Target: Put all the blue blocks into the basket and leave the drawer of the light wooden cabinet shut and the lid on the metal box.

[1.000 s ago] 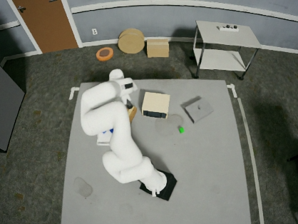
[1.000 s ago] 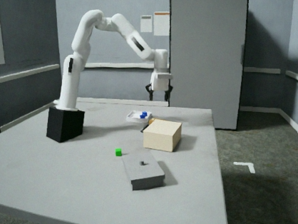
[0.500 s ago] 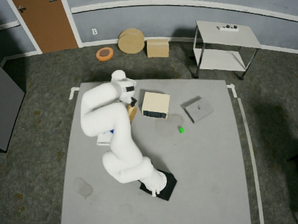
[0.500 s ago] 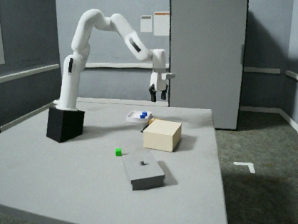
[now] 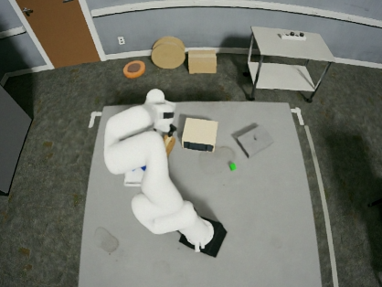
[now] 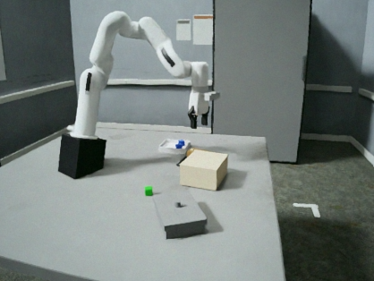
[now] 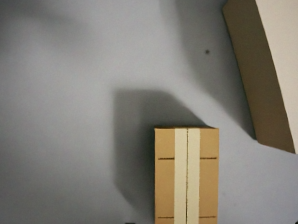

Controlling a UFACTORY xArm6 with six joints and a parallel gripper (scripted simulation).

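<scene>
The brown box is 150 mm below my hand. Round my hand: light wooden cabinet 190 mm to the right, 140 mm below, 30 mm ahead; dark-rimmed drawer 190 mm to the right, 150 mm below, 20 mm ahead; white basket 180 mm below, 170 mm to the left, 150 mm behind.
</scene>
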